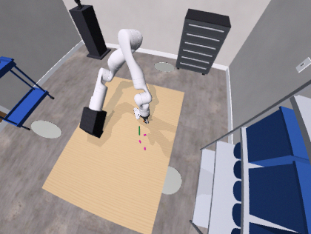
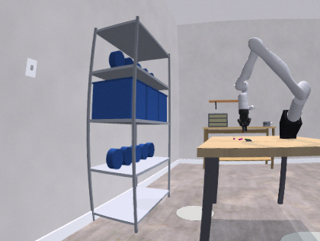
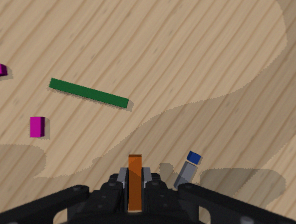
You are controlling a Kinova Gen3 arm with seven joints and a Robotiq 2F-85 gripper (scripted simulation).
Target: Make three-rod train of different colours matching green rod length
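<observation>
Right now my hand is 70 mm above the grey rod, 50 mm to the right of it and 20 mm past it. The rest, counted from my hand: small blue rod (70 mm below, 50 mm to the left, 50 mm behind); green rod (80 mm to the right, 70 mm below, 30 mm behind); orange rod (10 mm below).
</observation>
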